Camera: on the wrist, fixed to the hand. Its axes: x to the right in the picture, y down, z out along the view.
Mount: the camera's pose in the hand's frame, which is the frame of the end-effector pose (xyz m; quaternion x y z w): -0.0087 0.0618 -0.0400 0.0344 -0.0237 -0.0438 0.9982
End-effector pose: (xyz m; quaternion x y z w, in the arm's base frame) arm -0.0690 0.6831 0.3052 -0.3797 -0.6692 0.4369 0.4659
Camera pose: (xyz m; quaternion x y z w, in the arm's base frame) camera -0.0221 0.7048 0.2520 -0.3233 -0.6806 0.4477 0.4814
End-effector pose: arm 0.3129 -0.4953 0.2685 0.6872 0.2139 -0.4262 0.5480
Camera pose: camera 0.3692 -0.4754 0.3124 0.6853 0.2160 -0.4731 0.5098
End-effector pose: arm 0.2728 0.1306 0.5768 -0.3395 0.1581 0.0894 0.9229
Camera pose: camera 0.2386 0.1505 0.5141 -0.3119 0.1241 0.0514 0.9406
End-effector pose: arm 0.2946 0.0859 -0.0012 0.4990 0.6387 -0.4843 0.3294
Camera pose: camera 0.3587 0.1231 0.0013 0.4700 0.6349 -0.5316 0.3056
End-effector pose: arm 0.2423 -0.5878 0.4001 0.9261 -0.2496 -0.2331 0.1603
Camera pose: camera 0.2321 -0.6268 0.4623 0.9353 -0.2204 -0.2531 0.1120
